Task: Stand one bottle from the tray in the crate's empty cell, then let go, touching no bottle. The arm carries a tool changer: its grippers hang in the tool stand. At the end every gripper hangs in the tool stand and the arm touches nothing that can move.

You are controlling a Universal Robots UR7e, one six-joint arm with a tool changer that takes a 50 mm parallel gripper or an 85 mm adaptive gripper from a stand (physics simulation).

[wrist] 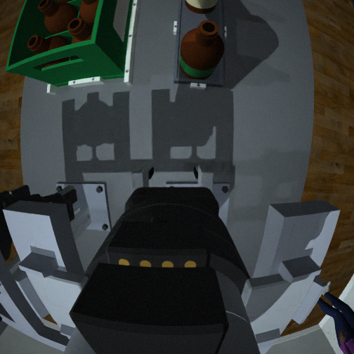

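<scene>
My gripper [173, 173] is open, with its two fingertips apart and no bottle between them. It is on the arm, between the uprights of the tool stand [306, 227]. A brown bottle with a green band [202, 50] stands on the dark tray [182, 22], ahead of the gripper and apart from it. A second bottle with a cream band [201, 5] is cut off by the top edge. The green crate [97, 61] at the upper left holds several brown bottles [60, 19]. Its far part is out of view, and I cannot tell which cell is empty.
Another black gripper hangs at the left side of the stand; its fingers are unclear. The stand's bolted base plate [93, 197] lies on the grey table [270, 125]. White brackets edge the crate and the tray. A wooden floor [332, 125] shows beyond the table, and a dark blue and purple shape at the lower right.
</scene>
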